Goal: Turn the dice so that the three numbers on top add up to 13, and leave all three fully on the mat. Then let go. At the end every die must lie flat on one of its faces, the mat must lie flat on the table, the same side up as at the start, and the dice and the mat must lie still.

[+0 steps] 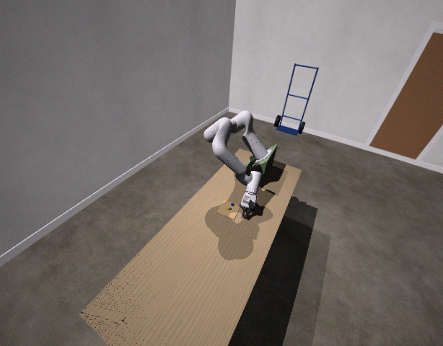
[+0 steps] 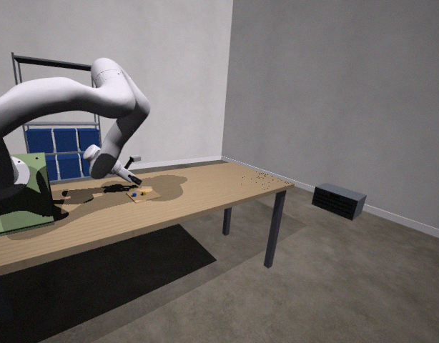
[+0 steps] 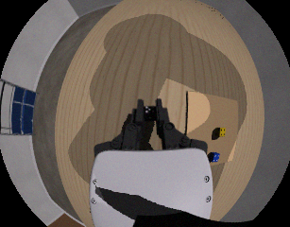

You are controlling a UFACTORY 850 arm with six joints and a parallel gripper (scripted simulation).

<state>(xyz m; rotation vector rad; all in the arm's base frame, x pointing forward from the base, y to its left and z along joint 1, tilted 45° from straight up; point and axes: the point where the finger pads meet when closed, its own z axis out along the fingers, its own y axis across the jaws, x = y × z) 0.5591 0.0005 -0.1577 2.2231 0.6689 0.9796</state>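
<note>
The blue die is 5 cm behind my hand, 13 cm to the right of it and 3 cm below it. The rest, counted from my hand: black die 1 cm ahead, 2 cm below; tan mat 13 cm to the right, 4 cm below; yellow die 13 cm to the right, 3 cm below.
</note>
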